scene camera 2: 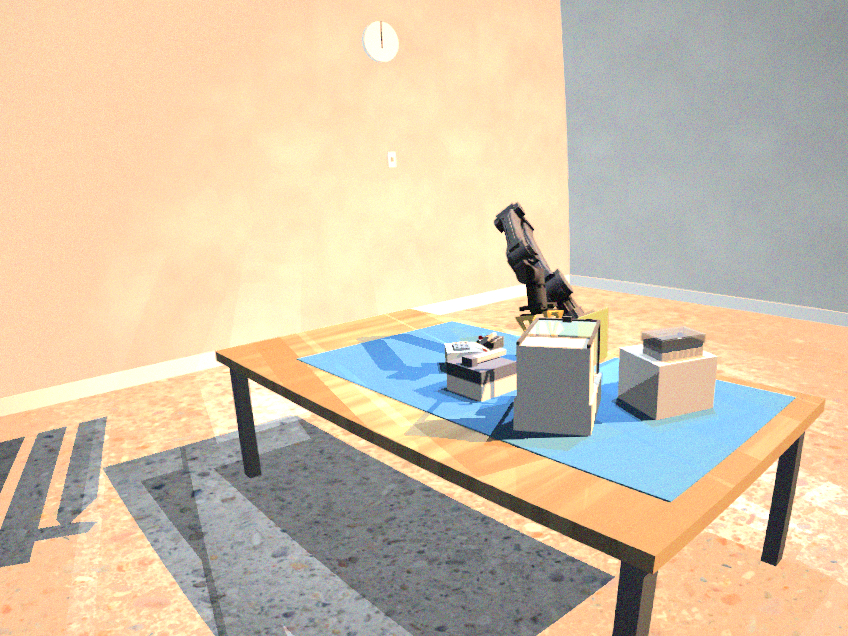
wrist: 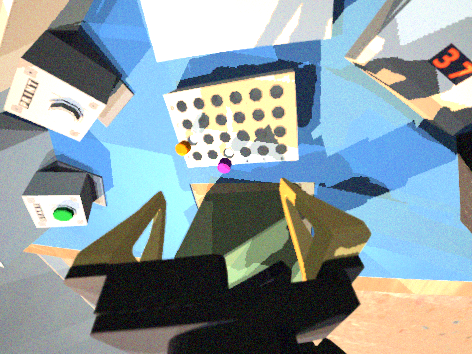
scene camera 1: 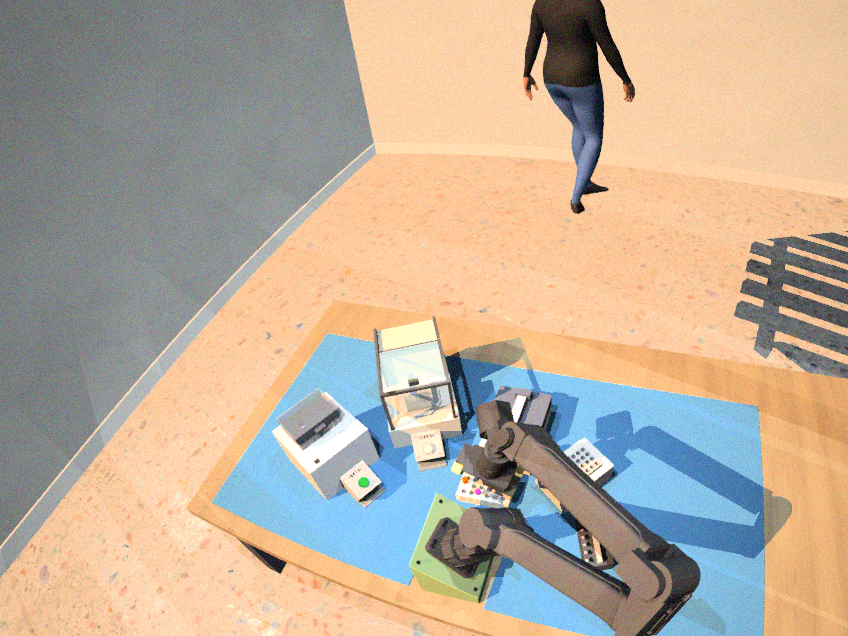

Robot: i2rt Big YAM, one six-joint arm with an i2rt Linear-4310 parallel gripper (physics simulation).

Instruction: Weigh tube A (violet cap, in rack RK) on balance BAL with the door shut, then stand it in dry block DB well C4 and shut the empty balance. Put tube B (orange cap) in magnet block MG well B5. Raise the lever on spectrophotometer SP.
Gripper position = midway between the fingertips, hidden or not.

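My gripper (scene camera 1: 482,480), open and holding nothing, is also visible in scene camera 2 (scene camera 2: 541,338) and in the wrist view (wrist: 222,190). A glass-box balance (scene camera 2: 558,384) is visible in scene camera 1 (scene camera 1: 415,389) and in the wrist view (wrist: 28,28) too. A lever device (scene camera 2: 481,376) is likewise visible in scene camera 1 (scene camera 1: 528,407) and in the wrist view (wrist: 173,36). I also see a grey-topped white box (scene camera 2: 668,375), a green-button box (wrist: 59,194) and a balance control panel (wrist: 61,82).
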